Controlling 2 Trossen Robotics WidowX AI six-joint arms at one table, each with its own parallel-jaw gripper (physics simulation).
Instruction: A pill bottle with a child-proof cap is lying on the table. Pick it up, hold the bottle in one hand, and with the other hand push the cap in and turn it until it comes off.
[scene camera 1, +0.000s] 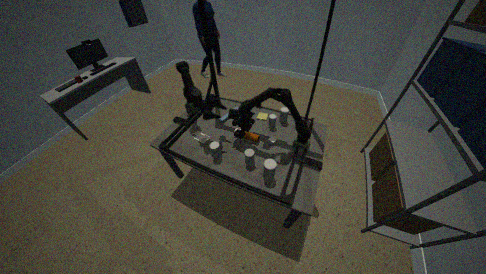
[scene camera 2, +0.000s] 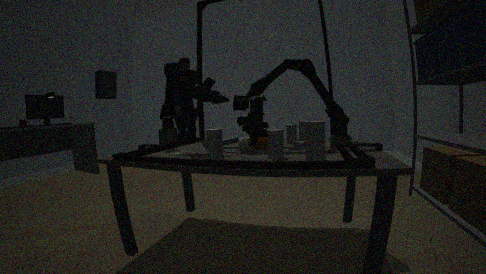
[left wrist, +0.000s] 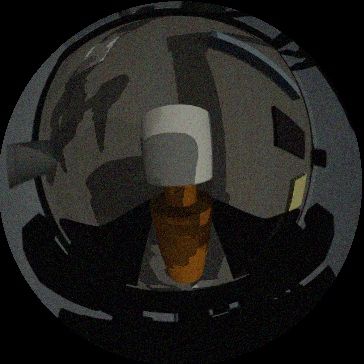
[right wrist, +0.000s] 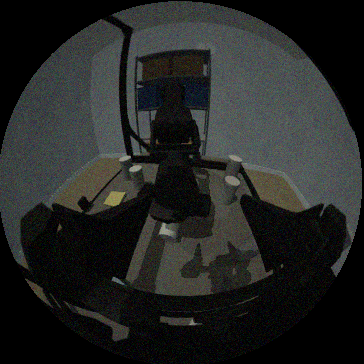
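The orange pill bottle (scene camera 1: 252, 136) (scene camera 2: 262, 142) (left wrist: 182, 242) lies on its side at table height near the middle of the table. Its white cap (left wrist: 177, 145) (right wrist: 169, 230) points away from the left wrist in the left wrist view. My left gripper (left wrist: 180, 202) reaches down over the bottle; its two fingertips press against the orange body from both sides, just behind the neck, and the cap is free of them. My right gripper (scene camera 2: 227, 100) is open and empty, raised above the table at the left of the bottle in scene camera 2.
Grey cylinders with white tops stand nearer the front edge (scene camera 1: 215, 146) (scene camera 1: 249, 153) (scene camera 1: 270, 164) and at the back right (scene camera 1: 272, 117) (scene camera 1: 284, 110). A yellow note (scene camera 1: 262, 116) (left wrist: 298, 192) (right wrist: 115, 198) and a dark square (left wrist: 288, 132) lie behind the bottle. A black frame borders the table.
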